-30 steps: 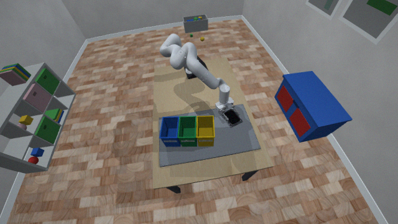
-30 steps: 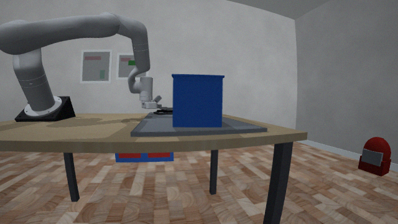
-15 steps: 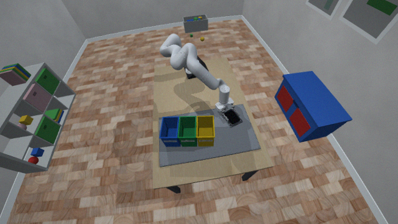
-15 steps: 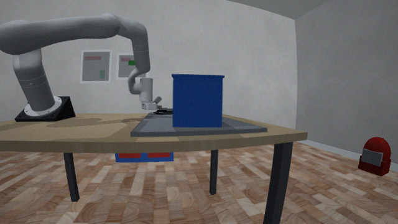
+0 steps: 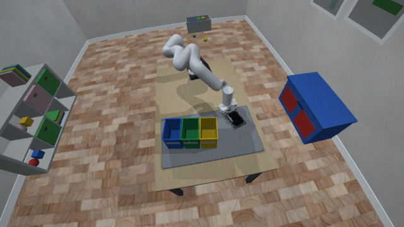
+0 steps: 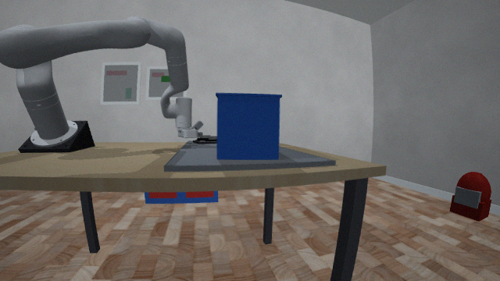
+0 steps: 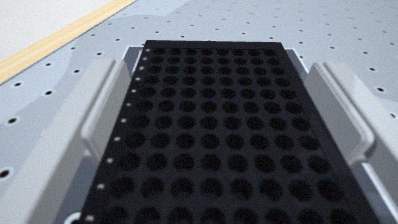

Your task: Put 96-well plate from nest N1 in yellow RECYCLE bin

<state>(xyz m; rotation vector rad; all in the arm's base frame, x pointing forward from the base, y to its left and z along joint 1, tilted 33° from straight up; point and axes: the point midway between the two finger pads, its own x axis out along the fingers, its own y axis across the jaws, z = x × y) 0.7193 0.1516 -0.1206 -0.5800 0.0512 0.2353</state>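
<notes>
Right now my hand is 1 cm above the black 96-well plate. Round my hand: plate nest N1: 2 cm below; then green bin: 40 cm to the right, 8 cm ahead, 6 cm above; then yellow bin: 27 cm to the right, 11 cm ahead, 6 cm above.
</notes>
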